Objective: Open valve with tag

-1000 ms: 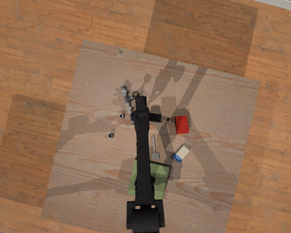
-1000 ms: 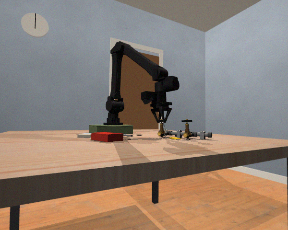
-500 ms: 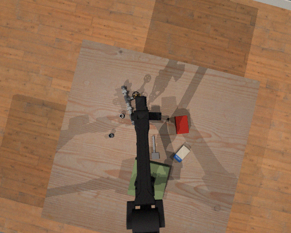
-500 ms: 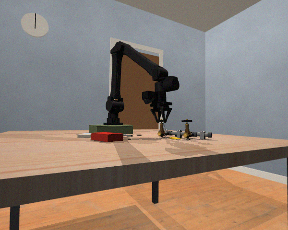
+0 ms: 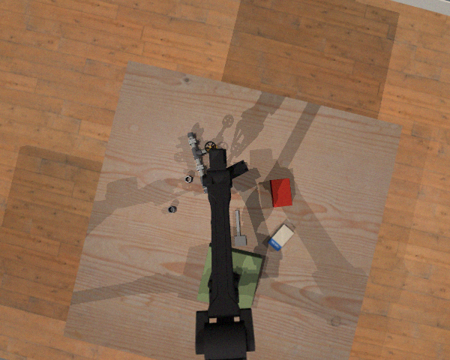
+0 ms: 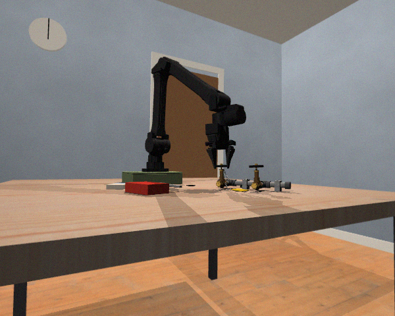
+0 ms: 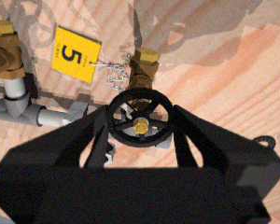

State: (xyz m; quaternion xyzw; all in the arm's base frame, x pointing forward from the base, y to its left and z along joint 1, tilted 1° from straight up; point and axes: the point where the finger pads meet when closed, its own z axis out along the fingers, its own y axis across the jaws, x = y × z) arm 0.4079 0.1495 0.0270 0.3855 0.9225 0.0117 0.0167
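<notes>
The yellow tag is 6 cm ahead of my hand, 4 cm to the left of it and 8 cm below it. From my hand the other things lie so: grey tool: 20 cm behind, 16 cm to the right, 8 cm below; then red block: 2 cm ahead, 28 cm to the right, 7 cm below.
</notes>
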